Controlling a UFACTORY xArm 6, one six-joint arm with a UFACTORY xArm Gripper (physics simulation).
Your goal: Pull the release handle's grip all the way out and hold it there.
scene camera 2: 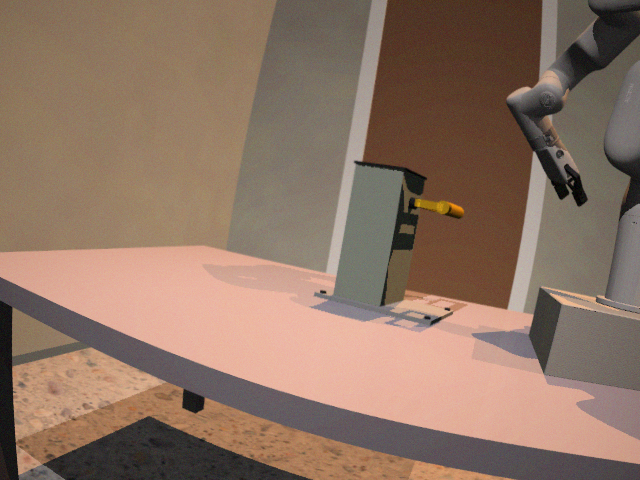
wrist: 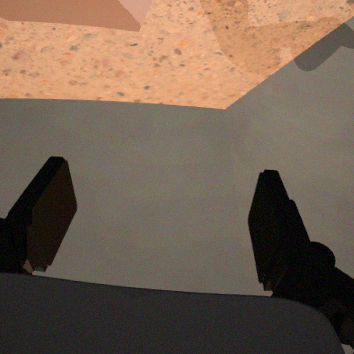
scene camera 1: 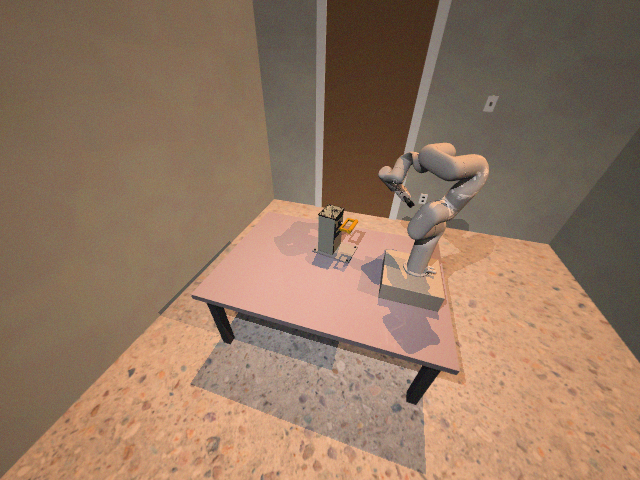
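The release handle's yellow grip [scene camera 1: 356,223] [scene camera 2: 453,209] is a frame-shaped handle that sticks out from the upper side of a tall grey-green box [scene camera 1: 327,233] [scene camera 2: 368,235], on the side facing the robot's base. How far out it is drawn I cannot tell. My gripper [scene camera 1: 410,203] [scene camera 2: 572,200] [wrist: 161,188] is open and empty. It hangs in the air between the handle and the arm's base, higher than the table and well apart from the grip. The handle does not show in the wrist view.
The box stands on a thin bolted base plate [scene camera 1: 348,252] [scene camera 2: 436,311] on the pink table [scene camera 1: 289,289] [scene camera 2: 206,315]. The arm's pedestal block [scene camera 1: 410,295] [scene camera 2: 589,343] stands on the table to the right. A brown door [scene camera 1: 377,103] [scene camera 2: 454,103] and walls are behind.
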